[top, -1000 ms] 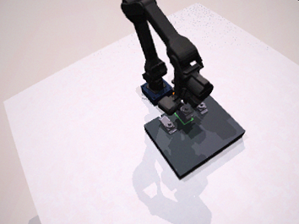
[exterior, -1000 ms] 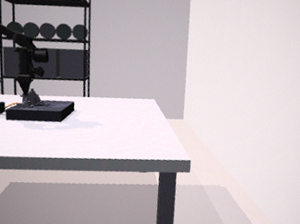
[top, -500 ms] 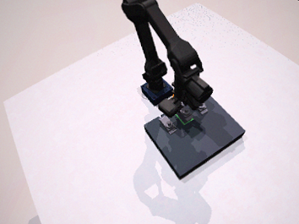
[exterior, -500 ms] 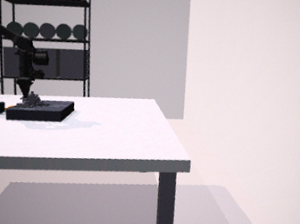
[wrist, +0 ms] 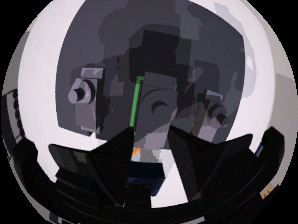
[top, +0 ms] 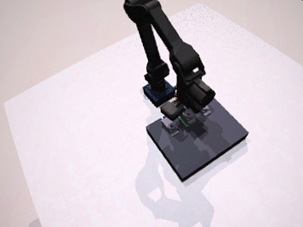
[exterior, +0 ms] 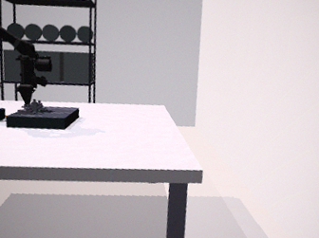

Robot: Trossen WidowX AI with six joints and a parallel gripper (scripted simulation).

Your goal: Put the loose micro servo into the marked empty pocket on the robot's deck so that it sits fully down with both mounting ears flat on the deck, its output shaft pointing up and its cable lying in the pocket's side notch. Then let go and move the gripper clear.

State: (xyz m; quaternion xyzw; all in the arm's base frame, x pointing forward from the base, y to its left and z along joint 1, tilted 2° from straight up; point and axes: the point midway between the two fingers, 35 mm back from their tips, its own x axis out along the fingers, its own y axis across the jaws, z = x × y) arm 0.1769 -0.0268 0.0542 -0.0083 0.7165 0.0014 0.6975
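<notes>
Now: the dark deck 120 mm ahead of my gripper tip, 20 mm to the right of it and 50 mm below it.
</notes>
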